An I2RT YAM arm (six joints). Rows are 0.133 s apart.
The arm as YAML. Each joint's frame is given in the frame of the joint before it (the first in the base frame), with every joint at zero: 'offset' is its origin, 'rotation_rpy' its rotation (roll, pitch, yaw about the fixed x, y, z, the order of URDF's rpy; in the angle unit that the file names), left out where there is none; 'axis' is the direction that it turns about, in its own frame. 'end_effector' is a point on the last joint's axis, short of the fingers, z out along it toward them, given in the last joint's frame.
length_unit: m
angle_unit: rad
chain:
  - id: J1
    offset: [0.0, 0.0, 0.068]
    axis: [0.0, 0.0, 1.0]
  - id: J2
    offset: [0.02, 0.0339, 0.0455]
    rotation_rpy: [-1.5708, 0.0, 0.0]
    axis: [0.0, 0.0, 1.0]
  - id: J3
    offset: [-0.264, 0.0, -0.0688]
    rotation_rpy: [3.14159, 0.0, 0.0]
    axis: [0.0, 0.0, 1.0]
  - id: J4
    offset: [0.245, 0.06, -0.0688]
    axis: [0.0, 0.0, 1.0]
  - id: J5
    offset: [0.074, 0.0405, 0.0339]
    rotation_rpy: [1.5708, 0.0, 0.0]
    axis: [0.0, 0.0, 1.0]
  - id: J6
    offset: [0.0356, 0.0, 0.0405]
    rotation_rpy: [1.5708, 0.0, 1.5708]
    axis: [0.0, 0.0, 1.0]
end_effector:
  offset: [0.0, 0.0, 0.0]
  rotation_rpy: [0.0, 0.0, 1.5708]
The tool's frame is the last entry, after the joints.
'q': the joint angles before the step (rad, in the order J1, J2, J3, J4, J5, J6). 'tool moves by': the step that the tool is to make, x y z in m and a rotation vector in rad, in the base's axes. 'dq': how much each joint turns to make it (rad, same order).
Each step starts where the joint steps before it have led.
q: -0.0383, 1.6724, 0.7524, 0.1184, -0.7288, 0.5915
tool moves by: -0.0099, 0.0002, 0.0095, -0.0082, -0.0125, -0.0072
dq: 0.0004, -0.0642, -0.0260, -0.0254, 0.0108, 0.0000
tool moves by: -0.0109, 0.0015, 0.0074, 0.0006, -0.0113, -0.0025
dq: 0.0041, -0.0627, -0.0322, -0.0145, 0.0040, 0.0071
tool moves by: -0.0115, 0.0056, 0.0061, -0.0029, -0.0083, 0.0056
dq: 0.0197, -0.0630, -0.0336, -0.0143, 0.0120, 0.0103
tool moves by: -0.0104, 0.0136, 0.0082, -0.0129, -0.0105, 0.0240
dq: 0.0526, -0.0635, -0.0200, -0.0250, 0.0298, 0.0128
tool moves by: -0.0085, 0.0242, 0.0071, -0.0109, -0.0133, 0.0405
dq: 0.0975, -0.0444, -0.0113, 0.0008, 0.0507, 0.0359
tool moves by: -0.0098, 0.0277, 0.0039, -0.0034, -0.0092, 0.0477
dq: 0.1152, -0.0268, -0.0119, 0.0198, 0.0554, 0.0469
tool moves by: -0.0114, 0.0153, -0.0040, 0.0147, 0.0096, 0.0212
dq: 0.0715, -0.0184, -0.0381, 0.0418, 0.0294, 0.0518
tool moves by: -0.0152, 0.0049, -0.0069, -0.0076, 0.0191, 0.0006
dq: 0.0424, -0.0396, -0.0547, 0.0087, 0.0336, 0.0285
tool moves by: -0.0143, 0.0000, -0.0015, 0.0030, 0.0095, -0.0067
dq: 0.0245, -0.0610, -0.0463, -0.0096, 0.0210, 0.0272
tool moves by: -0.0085, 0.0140, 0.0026, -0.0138, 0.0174, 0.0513
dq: 0.0718, -0.0112, 0.0125, -0.0410, 0.0195, 0.0093
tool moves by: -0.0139, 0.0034, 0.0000, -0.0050, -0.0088, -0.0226
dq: 0.0502, -0.0592, -0.0392, 0.0027, 0.0629, 0.0414
